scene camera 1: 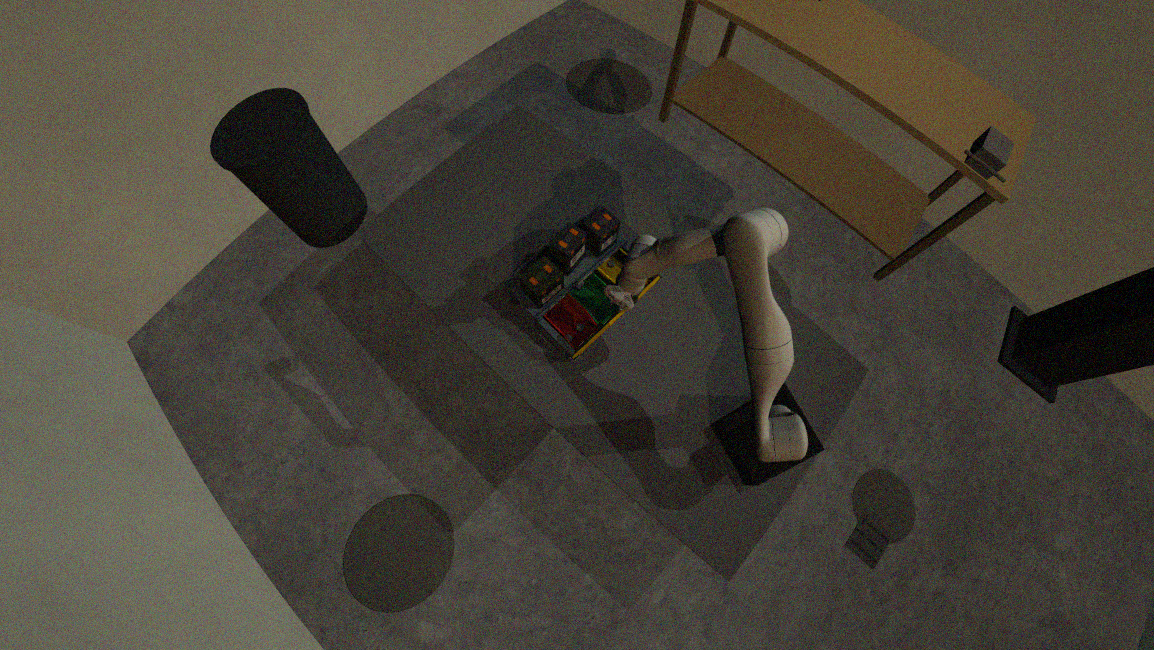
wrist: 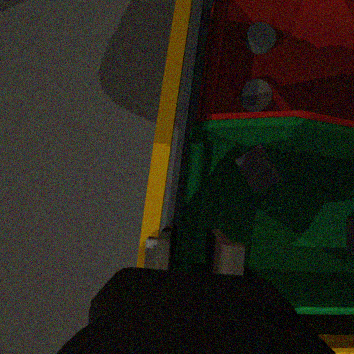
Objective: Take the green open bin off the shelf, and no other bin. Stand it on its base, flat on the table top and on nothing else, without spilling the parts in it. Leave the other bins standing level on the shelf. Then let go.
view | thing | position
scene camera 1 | green open bin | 591,295
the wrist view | my gripper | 190,241
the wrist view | green open bin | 290,229
